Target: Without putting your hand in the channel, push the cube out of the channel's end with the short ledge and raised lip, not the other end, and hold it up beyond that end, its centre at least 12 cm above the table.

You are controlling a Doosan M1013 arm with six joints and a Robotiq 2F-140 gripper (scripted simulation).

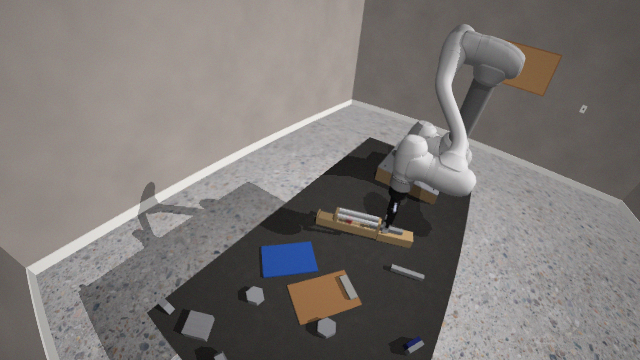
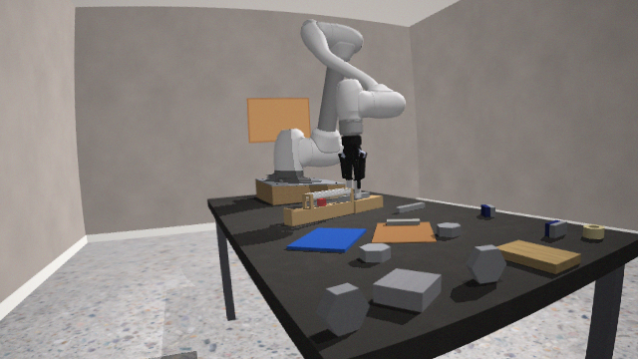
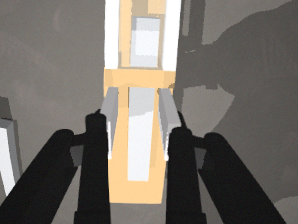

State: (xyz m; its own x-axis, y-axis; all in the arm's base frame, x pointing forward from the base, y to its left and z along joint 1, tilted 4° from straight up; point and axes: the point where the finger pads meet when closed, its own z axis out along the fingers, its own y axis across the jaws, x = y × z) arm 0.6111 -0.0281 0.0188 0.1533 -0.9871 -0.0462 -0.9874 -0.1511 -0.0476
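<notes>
Right now the grey bar is 30 mm below my hand and 10 mm to the left of it. Round my hand: light grey stick (150 mm to the left, 150 mm ahead, 80 mm below); channel (120 mm to the right, 30 mm below, 20 mm ahead); red cube (160 mm to the right, 30 mm below, 30 mm ahead).
</notes>
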